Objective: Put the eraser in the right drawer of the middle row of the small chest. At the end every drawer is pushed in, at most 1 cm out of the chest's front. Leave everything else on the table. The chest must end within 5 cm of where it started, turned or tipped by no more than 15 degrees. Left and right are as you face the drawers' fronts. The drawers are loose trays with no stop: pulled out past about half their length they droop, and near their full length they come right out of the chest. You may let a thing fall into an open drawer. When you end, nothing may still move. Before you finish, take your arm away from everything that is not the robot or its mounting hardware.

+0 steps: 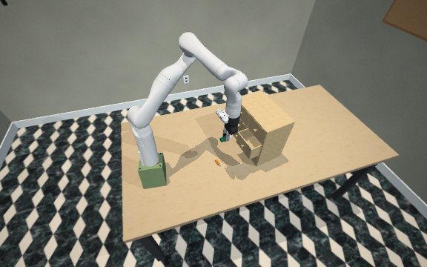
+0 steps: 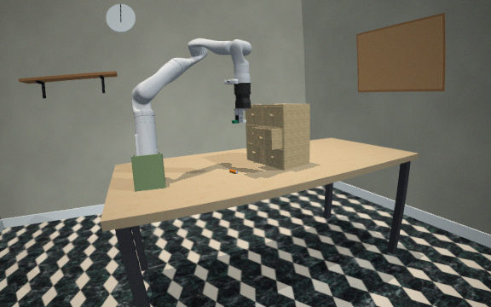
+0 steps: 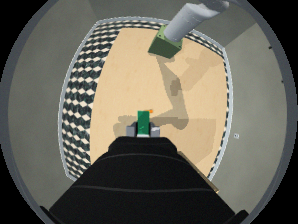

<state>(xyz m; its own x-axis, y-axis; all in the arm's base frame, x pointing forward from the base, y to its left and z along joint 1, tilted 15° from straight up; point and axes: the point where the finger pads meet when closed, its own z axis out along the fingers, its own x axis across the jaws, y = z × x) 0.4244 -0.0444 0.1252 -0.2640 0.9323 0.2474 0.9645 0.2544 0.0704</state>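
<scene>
The green eraser is 10 mm below my hand and 10 mm ahead of it. The rest, counted from my hand: small orange object: 250 mm below, 40 mm behind, 10 mm to the left.
</scene>
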